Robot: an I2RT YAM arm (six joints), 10 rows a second.
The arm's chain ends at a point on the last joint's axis. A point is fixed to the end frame.
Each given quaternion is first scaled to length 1.
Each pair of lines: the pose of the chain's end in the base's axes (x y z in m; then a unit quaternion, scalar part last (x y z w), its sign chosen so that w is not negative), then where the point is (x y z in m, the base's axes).
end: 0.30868 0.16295 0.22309 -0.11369 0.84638 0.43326 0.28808
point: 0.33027 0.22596 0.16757
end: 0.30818 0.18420 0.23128 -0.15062 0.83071 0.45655 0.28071
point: 0.32547 0.25052 0.17816
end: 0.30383 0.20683 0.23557 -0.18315 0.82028 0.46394 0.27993
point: 0.31866 0.27432 0.18319
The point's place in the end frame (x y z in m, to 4 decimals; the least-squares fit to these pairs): 0.0187 -0.0089 0.0842
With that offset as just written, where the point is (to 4 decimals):
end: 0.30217 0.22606 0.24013 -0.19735 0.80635 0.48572 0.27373
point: 0.3140 0.2961 0.1904
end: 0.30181 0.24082 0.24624 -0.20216 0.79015 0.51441 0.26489
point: 0.3103 0.3139 0.2004
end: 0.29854 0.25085 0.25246 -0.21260 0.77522 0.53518 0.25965
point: 0.3042 0.3260 0.2097
